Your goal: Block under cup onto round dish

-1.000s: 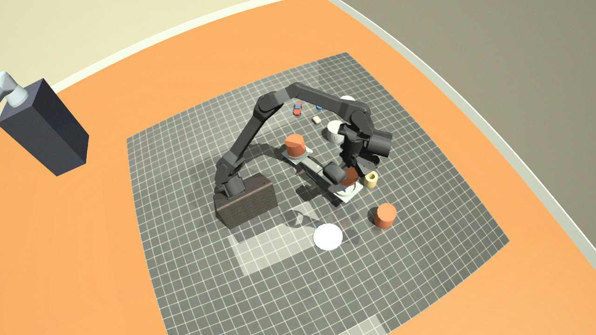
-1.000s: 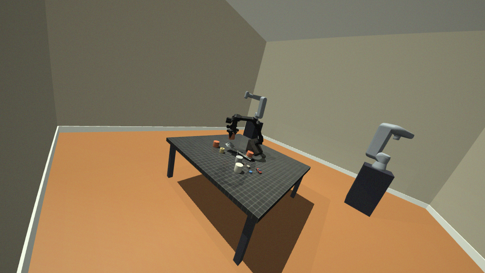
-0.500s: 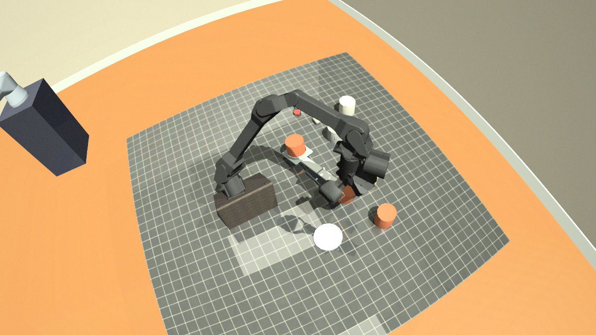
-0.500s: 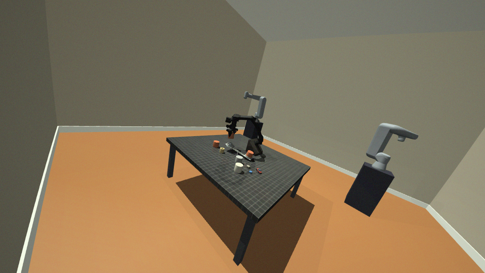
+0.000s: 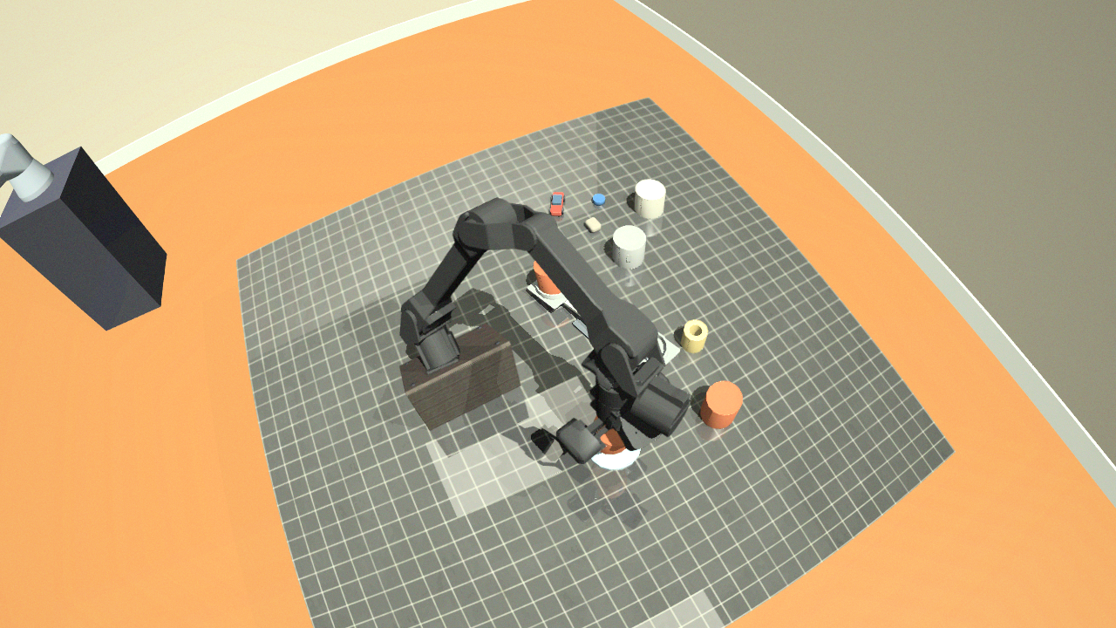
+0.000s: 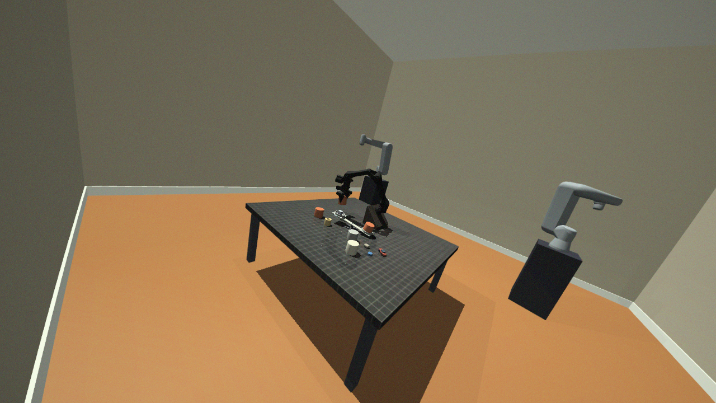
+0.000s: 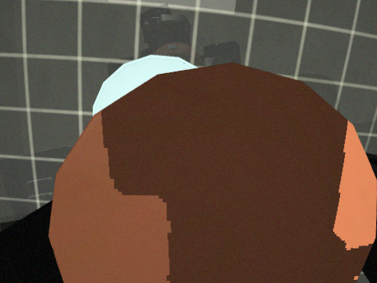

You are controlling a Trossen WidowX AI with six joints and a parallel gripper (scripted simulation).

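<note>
The grey block lies 130 mm ahead of my gripper tip, 140 mm to the left of it and 40 mm below it. Also, from my gripper tip: yellow spool 250 mm ahead, 160 mm to the left, 100 mm below; then red toy car 130 mm ahead, 620 mm to the left, 110 mm below; then round white dish 10 mm ahead, 20 mm to the left, 120 mm below.
</note>
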